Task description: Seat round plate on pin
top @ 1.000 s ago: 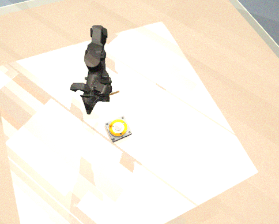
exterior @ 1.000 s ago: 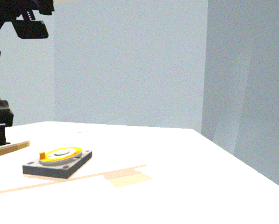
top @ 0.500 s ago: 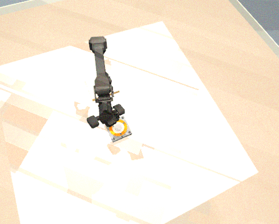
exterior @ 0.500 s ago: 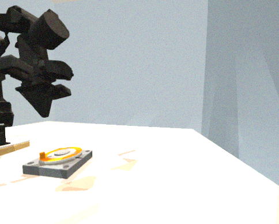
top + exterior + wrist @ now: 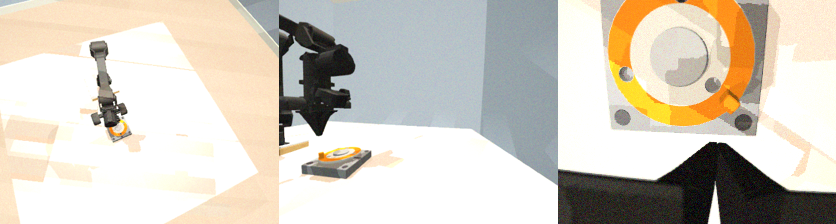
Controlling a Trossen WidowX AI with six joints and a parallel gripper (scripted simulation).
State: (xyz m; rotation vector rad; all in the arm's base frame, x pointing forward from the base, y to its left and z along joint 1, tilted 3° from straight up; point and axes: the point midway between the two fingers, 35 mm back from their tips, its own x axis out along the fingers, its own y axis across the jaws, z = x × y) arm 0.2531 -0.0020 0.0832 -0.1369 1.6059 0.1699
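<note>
Now: gripper tip 70 mm above the grey base, 40 mm to the right of it and 40 mm short of it.
</note>
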